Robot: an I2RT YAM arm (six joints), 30 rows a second.
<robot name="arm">
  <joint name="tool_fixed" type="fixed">
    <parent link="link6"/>
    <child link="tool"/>
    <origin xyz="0 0 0" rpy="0 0 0"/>
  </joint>
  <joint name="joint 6" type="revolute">
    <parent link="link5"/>
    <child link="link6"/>
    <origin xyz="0 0.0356 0.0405" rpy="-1.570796 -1.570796 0"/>
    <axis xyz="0 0 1"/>
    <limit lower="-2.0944" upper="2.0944"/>
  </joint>
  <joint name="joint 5" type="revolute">
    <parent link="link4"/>
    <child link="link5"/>
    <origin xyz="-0.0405 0.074 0.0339" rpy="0 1.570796 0"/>
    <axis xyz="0 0 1"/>
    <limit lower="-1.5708" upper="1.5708"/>
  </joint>
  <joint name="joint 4" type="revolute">
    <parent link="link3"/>
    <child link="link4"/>
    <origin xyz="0.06 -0.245 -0.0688" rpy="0 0 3.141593"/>
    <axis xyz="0 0 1"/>
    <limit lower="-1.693" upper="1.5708"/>
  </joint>
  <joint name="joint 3" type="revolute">
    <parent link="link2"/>
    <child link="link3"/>
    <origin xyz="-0.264 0 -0.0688" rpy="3.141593 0 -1.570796"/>
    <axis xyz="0 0 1"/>
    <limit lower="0" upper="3.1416"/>
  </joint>
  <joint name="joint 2" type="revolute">
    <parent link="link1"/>
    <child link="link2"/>
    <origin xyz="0.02 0.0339 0.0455" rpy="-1.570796 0 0"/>
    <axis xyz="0 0 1"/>
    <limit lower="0" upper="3.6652"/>
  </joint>
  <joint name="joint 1" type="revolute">
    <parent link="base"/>
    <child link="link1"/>
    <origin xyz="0 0 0.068" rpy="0 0 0"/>
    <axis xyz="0 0 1"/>
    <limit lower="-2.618" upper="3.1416"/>
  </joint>
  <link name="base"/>
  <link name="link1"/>
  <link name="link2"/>
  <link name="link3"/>
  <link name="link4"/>
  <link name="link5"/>
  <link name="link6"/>
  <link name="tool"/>
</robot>
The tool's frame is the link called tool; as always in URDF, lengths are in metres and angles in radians.
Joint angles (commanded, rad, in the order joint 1, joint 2, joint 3, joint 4, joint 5, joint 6), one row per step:
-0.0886, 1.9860, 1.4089, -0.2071, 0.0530, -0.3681
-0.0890, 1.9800, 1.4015, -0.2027, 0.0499, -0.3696
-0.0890, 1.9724, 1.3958, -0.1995, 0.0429, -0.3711
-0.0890, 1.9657, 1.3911, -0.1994, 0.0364, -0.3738
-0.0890, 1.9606, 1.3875, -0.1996, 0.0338, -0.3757
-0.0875, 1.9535, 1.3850, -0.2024, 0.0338, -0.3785
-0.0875, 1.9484, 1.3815, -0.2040, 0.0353, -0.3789
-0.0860, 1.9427, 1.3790, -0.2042, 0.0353, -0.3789
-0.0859, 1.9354, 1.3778, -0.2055, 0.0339, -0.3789
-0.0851, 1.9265, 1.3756, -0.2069, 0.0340, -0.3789
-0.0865, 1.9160, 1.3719, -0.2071, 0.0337, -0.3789
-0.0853, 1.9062, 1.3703, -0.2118, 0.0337, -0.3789
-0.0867, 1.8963, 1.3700, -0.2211, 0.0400, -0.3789
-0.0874, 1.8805, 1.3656, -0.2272, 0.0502, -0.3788
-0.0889, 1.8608, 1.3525, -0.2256, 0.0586, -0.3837
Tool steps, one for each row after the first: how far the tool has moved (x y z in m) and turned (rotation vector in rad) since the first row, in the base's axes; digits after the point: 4 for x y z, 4 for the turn. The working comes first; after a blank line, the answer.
Tool pose at each row, in the base's axes (x y z in m, rotation vector in rad; the steps are taken from these numbers as rounded here):
0.4402, -0.0410, 0.1943, -0.3045, 2.3521, -0.2840
0.4389, -0.0409, 0.1948, -0.3068, 2.3486, -0.2819
0.4376, -0.0406, 0.1965, -0.3111, 2.3423, -0.2755
0.4363, -0.0402, 0.1978, -0.3171, 2.3389, -0.2696
0.4353, -0.0401, 0.1988, -0.3203, 2.3370, -0.2678
0.4342, -0.0393, 0.2007, -0.3251, 2.3346, -0.2688
0.4331, -0.0393, 0.2016, -0.3248, 2.3348, -0.2708
0.4322, -0.0385, 0.2031, -0.3261, 2.3315, -0.2706
0.4313, -0.0383, 0.2057, -0.3261, 2.3265, -0.2700
0.4300, -0.0379, 0.2085, -0.3261, 2.3211, -0.2708
0.4284, -0.0384, 0.2116, -0.3236, 2.3149, -0.2725
0.4269, -0.0377, 0.2148, -0.3244, 2.3112, -0.2726
0.4250, -0.0384, 0.2180, -0.3196, 2.3122, -0.2806
0.4222, -0.0388, 0.2225, -0.3128, 2.3089, -0.2936
0.4182, -0.0394, 0.2263, -0.3112, 2.3021, -0.3080

-0.0013, 0.0001, 0.0005, 0.0008, -0.0030, 0.0029
-0.0026, 0.0004, 0.0022, 0.0042, -0.0083, 0.0089
-0.0039, 0.0008, 0.0035, 0.0067, -0.0105, 0.0155
-0.0049, 0.0009, 0.0045, 0.0071, -0.0118, 0.0186
-0.0060, 0.0017, 0.0064, 0.0049, -0.0133, 0.0221
-0.0071, 0.0017, 0.0073, 0.0036, -0.0131, 0.0213
-0.0080, 0.0025, 0.0088, 0.0033, -0.0161, 0.0228
-0.0089, 0.0027, 0.0114, 0.0038, -0.0210, 0.0239
-0.0102, 0.0031, 0.0142, 0.0032, -0.0263, 0.0247
-0.0118, 0.0026, 0.0173, 0.0027, -0.0328, 0.0235
-0.0133, 0.0033, 0.0205, 0.0024, -0.0363, 0.0247
-0.0152, 0.0026, 0.0237, -0.0020, -0.0363, 0.0187
-0.0180, 0.0022, 0.0282, -0.0094, -0.0408, 0.0106
-0.0220, 0.0016, 0.0320, -0.0195, -0.0478, 0.0064

